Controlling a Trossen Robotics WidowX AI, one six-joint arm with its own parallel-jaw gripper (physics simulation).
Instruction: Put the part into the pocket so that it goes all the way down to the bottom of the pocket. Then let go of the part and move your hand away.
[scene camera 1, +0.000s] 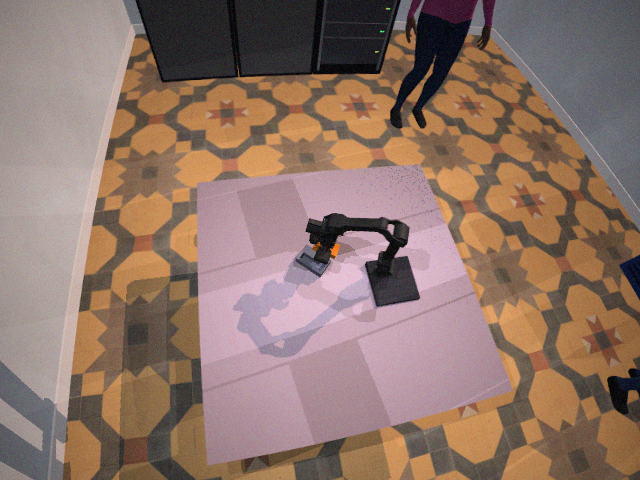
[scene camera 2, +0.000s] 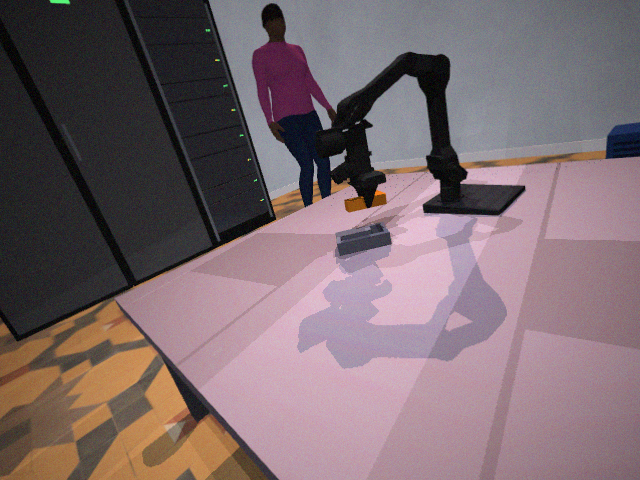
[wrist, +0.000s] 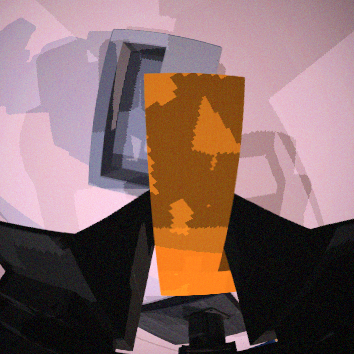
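An orange rectangular part is held off the table between the fingers of my gripper. A blue-grey block with a rectangular pocket lies on the table. The part is outside the pocket and above the block. In the wrist view the part covers the block's lower right and some of the pocket. The pocket's long side leans slightly relative to the part's. In scene camera 1 the gripper hides some of the block and part.
The arm's black base plate stands on the pink table, to the right of the block in both scene views. Dark cabinets and a person in a magenta top are beyond the table.
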